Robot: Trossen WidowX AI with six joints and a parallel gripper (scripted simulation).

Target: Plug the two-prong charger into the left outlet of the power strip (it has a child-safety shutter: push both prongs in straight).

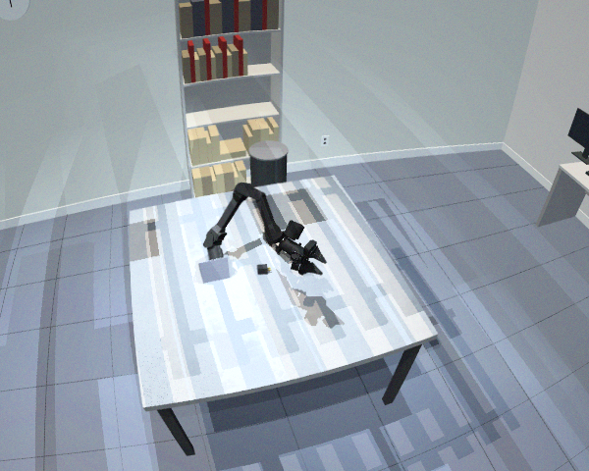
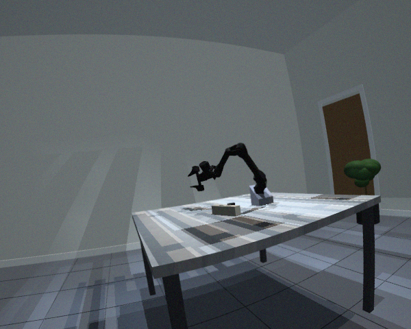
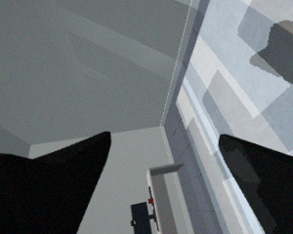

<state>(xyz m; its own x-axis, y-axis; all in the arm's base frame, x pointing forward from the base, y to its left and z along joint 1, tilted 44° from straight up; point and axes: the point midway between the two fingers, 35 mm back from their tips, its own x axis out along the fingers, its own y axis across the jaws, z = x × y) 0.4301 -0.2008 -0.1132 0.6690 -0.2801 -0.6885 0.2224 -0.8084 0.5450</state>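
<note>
Now: the black two-prong charger 23 cm to the left of my gripper tip, 21 cm behind it and 20 cm below it.
</note>
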